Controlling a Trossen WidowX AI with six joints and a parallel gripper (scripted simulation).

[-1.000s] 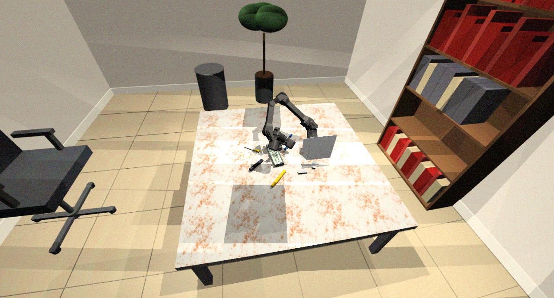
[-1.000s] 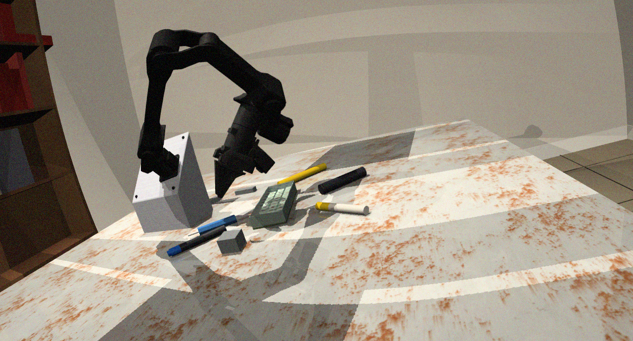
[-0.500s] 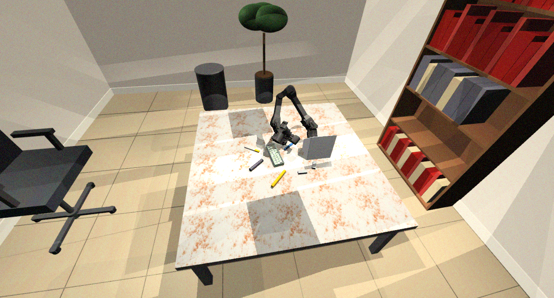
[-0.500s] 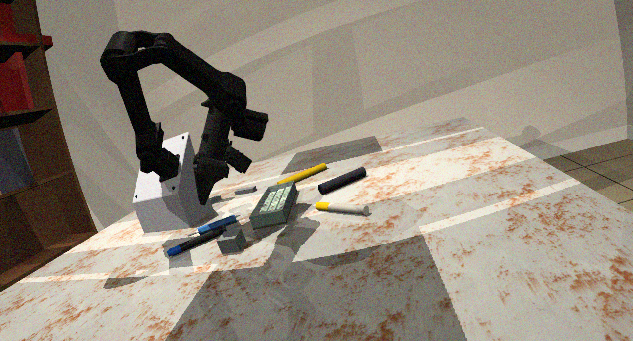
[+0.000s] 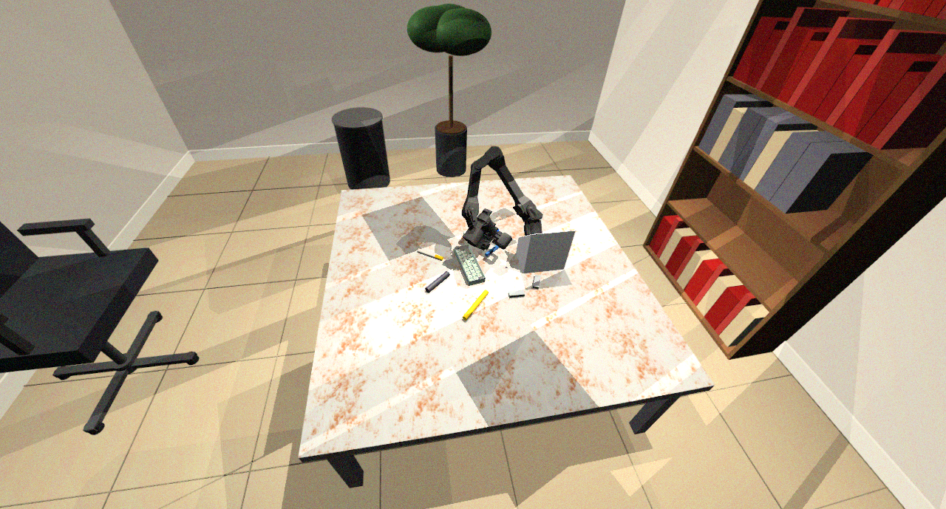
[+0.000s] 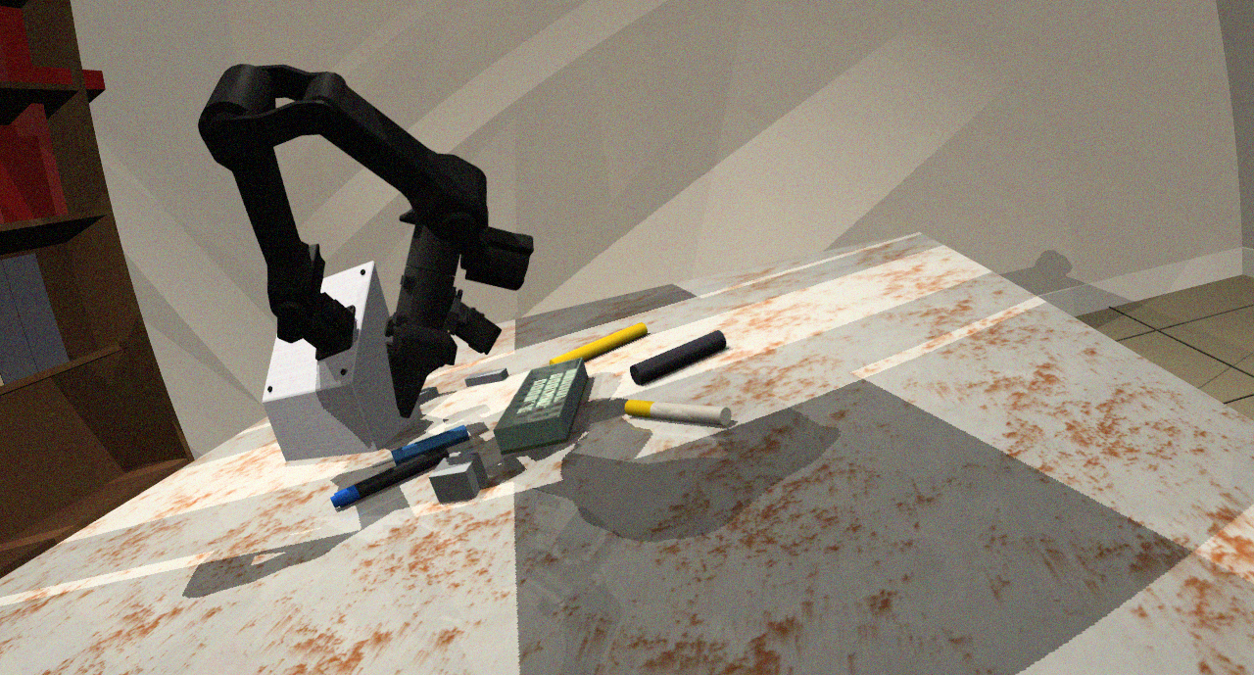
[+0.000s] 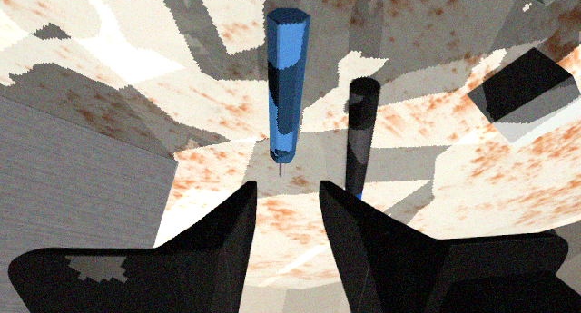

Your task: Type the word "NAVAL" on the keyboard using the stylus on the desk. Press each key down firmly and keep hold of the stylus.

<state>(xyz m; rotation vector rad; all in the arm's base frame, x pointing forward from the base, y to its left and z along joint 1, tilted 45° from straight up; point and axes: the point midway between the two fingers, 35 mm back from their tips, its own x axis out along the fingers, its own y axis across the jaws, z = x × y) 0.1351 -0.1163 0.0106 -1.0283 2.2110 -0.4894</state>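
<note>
Now: gripper tip 1 cm past the blue stylus, 1 cm to the left of it and 4 cm above it. Round my gripper tip: white-and-yellow marker 28 cm ahead, 1 cm to the right, 4 cm below; then dark cylinder 29 cm ahead, 14 cm to the left, 4 cm below; then grey cube 10 cm ahead, 10 cm to the right, 4 cm below.
</note>
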